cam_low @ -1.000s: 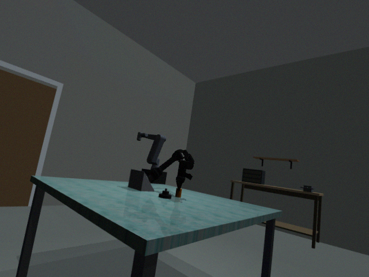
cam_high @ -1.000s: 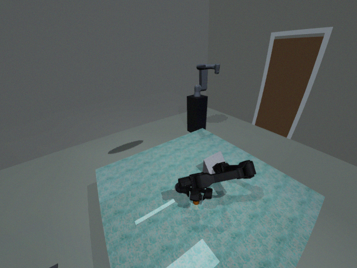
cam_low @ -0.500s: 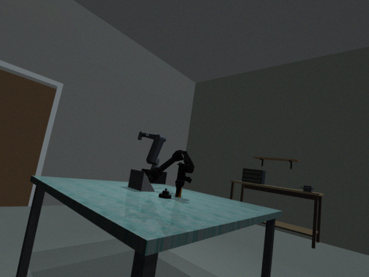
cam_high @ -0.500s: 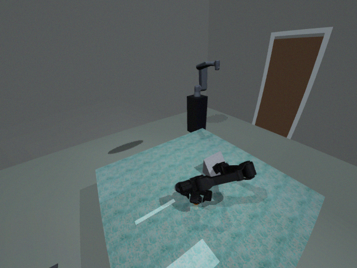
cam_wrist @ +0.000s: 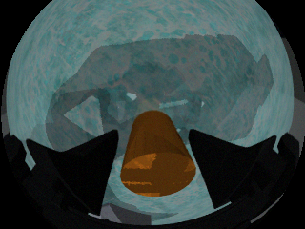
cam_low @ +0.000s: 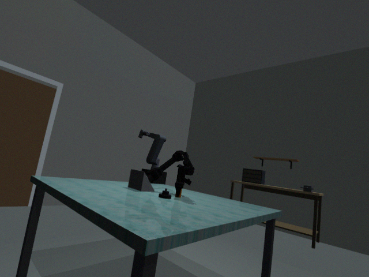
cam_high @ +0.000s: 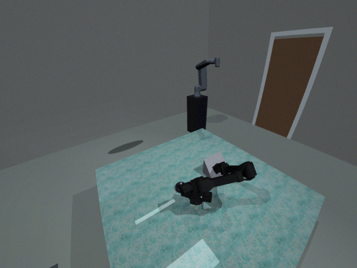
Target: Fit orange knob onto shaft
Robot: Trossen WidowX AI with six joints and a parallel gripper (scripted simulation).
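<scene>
Right now my gripper tip is 10 mm short of the round black pedestal, 150 mm to the left of it and 20 mm below it. From my gripper tip the other things lie so: orange knob: 30 mm above.
</scene>
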